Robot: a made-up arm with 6 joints. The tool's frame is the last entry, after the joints. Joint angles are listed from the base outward. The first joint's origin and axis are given. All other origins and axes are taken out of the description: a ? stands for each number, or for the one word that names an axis. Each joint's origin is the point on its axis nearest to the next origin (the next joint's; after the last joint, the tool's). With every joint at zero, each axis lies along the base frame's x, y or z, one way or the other. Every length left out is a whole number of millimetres.
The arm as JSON. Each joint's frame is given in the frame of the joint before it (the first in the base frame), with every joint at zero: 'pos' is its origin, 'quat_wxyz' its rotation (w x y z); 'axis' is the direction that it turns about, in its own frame. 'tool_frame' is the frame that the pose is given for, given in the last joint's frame.
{
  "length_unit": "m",
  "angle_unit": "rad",
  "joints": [
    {
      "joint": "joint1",
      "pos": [
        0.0,
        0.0,
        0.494
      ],
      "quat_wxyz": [
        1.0,
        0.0,
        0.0,
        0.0
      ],
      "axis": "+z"
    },
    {
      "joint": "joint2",
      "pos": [
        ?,
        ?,
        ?
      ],
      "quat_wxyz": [
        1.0,
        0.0,
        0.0,
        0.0
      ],
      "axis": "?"
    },
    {
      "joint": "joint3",
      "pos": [
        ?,
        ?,
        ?
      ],
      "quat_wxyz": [
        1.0,
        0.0,
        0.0,
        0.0
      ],
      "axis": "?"
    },
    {
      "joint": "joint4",
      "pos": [
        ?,
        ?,
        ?
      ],
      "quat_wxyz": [
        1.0,
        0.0,
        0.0,
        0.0
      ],
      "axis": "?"
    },
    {
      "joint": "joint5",
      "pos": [
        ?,
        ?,
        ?
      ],
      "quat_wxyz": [
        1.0,
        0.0,
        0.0,
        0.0
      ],
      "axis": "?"
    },
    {
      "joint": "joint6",
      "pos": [
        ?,
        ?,
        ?
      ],
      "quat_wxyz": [
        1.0,
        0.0,
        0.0,
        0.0
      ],
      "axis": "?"
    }
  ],
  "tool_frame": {
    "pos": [
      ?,
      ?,
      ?
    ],
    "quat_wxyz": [
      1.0,
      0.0,
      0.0,
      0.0
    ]
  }
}
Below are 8 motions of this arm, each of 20 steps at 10 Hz.
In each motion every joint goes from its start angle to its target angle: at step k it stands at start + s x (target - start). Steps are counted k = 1, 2, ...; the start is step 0. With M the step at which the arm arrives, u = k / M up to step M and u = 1 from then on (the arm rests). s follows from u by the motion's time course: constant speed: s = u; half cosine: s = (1 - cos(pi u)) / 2; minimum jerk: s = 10 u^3 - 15 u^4 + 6 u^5.
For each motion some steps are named. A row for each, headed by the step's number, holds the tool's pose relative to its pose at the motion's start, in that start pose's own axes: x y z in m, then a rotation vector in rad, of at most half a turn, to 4 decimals.
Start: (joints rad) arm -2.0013 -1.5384 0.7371 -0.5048 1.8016 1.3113
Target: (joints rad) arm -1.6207 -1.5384 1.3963 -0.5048 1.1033 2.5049
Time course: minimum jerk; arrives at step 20
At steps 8, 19, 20:
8: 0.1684 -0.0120 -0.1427 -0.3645 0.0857 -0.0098
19: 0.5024 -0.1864 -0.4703 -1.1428 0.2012 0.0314
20: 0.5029 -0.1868 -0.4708 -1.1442 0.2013 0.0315

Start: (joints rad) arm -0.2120 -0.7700 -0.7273 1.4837 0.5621 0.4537
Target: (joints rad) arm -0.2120 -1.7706 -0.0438 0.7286 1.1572 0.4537
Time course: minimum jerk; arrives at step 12
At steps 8, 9, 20:
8: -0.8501 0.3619 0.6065 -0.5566 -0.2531 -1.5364
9: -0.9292 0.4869 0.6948 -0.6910 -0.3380 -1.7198
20: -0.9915 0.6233 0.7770 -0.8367 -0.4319 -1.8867

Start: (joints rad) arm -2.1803 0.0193 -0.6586 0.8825 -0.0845 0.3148
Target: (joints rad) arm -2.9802 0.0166 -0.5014 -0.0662 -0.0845 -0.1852
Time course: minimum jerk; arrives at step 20
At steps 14, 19, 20:
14: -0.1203 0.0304 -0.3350 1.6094 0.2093 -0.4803
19: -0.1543 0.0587 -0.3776 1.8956 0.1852 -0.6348
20: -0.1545 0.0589 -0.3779 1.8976 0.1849 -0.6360

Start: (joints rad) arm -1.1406 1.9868 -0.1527 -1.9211 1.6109 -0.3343
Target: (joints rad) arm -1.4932 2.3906 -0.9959 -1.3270 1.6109 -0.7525
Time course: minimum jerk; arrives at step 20
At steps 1, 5, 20:
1: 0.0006 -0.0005 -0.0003 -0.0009 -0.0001 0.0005
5: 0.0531 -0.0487 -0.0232 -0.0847 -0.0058 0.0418
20: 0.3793 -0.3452 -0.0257 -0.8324 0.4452 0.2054

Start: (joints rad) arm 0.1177 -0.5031 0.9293 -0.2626 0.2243 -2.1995
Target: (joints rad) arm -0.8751 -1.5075 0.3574 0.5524 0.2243 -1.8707
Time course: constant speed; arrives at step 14
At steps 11, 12, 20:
11: -0.8497 -0.3924 -1.1392 -1.6339 0.4622 0.1523
12: -0.9611 -0.4971 -1.1807 -1.7793 0.5094 0.1733
20: -1.1923 -0.7160 -1.2144 -2.0666 0.6095 0.2214

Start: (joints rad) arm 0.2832 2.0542 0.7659 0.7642 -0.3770 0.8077
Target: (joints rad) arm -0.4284 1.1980 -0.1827 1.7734 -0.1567 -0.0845
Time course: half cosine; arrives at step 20
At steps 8, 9, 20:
8: -0.2812 -0.1008 -0.4289 0.2074 0.0257 -0.0420
9: -0.3467 -0.0953 -0.5264 0.2518 0.0265 -0.0487
20: -0.8722 0.2416 -1.1295 0.5802 -0.0163 -0.0598

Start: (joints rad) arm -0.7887 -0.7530 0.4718 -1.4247 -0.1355 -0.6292
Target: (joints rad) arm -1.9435 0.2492 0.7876 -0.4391 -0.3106 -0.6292
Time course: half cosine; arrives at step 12
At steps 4, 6, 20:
4: 0.2657 -0.2393 0.0974 -0.4706 -0.1855 -0.2053
6: 0.4258 -0.4021 0.3583 -0.8953 -0.4042 -0.4481
20: 0.3147 -0.3010 1.0506 -1.5215 -0.9648 -1.0516

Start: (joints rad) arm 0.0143 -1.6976 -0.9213 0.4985 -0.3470 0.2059
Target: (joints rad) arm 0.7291 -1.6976 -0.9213 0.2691 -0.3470 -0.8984
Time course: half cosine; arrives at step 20
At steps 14, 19, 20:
14: 0.3032 -0.3186 -0.4209 1.2664 -0.0329 0.6080
19: 0.4146 -0.3564 -0.5194 1.5607 0.0568 0.7906
20: 0.4182 -0.3572 -0.5224 1.5695 0.0604 0.7963

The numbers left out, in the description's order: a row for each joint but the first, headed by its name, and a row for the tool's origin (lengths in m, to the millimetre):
joint2: xyz 0.0 0.0 0.0, axis +y
joint3: xyz 0.0 0.0 1.374, axis -y
joint4: xyz 0.478 0.0 0.0, axis -x
joint5: xyz 0.0 -0.136 0.0, axis -y
joint6: xyz 0.0 0.0 0.0, axis -x
tool: xyz 0.0 0.0 0.0

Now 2 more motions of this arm.
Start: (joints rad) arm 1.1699 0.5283 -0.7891 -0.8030 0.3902 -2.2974
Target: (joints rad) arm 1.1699 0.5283 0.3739 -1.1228 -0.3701 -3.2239
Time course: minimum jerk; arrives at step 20
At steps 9, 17, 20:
9: 0.0515 -0.0117 -0.2124 0.5813 0.1981 -0.2568
17: -0.0350 0.0147 -0.5059 1.1258 0.3379 -0.8960
20: -0.0435 0.0170 -0.5179 1.1402 0.3380 -0.9317

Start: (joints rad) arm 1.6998 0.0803 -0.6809 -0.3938 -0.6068 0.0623
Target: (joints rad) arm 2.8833 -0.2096 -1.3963 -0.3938 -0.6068 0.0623
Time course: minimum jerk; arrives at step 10
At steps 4, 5, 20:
4: 0.0190 0.0518 -0.1730 -0.3322 0.2208 0.0064
5: 0.0193 0.0283 -0.2598 -0.5282 0.3391 -0.0110
20: 0.0163 -0.1686 -0.3488 -1.0804 0.6122 -0.1341

